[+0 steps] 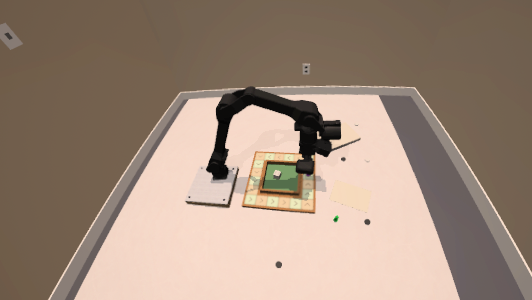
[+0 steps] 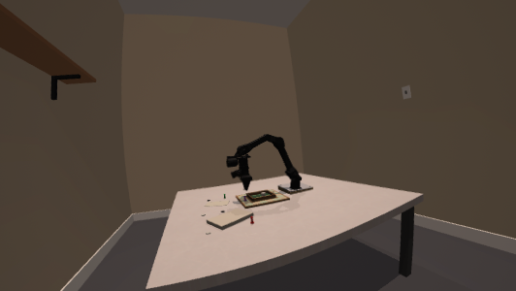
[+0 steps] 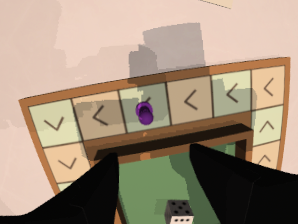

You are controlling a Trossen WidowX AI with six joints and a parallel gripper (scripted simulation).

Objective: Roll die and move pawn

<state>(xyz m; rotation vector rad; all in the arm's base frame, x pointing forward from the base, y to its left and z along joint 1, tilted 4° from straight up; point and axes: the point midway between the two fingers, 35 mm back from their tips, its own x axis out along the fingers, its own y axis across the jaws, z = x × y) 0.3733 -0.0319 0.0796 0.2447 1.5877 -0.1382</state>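
Now: the purple pawn 5 cm below my gripper tip and 1 cm ahead of it. Also, from my gripper tip: white die: 12 cm behind, 6 cm below; green tray: 10 cm behind, 7 cm below, 1 cm to the right; pale card: 17 cm ahead, 11 cm to the right, 8 cm below.
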